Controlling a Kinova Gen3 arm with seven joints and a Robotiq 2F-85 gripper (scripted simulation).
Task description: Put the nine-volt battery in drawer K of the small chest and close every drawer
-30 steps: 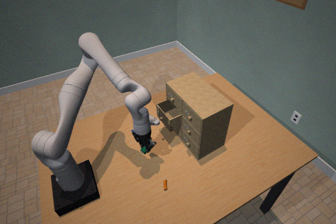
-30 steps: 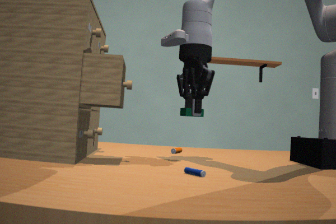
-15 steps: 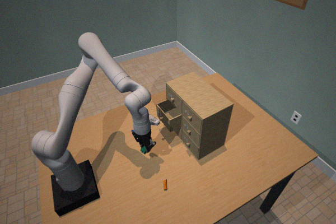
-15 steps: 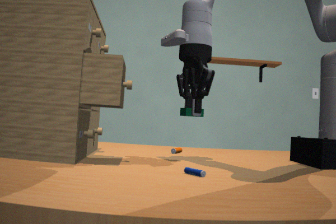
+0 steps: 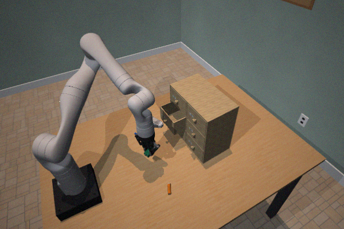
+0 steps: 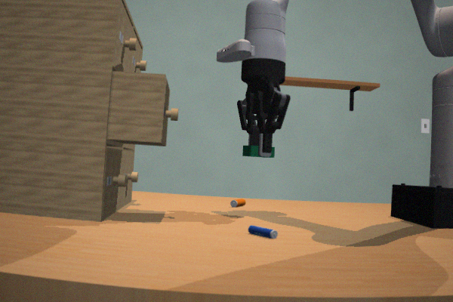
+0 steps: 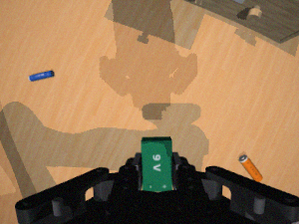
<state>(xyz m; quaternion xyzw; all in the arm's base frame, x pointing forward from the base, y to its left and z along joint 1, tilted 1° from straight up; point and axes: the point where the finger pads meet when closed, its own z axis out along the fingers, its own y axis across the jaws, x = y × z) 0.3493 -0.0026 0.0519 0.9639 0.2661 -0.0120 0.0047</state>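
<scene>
Now: hand 10 mm past the green nine-volt battery and 10 mm above it. The rest, counted from my hand: blue cylindrical battery (220 mm to the left, 110 mm below); then orange cylindrical battery (160 mm to the right, 110 mm below, 30 mm ahead).
</scene>
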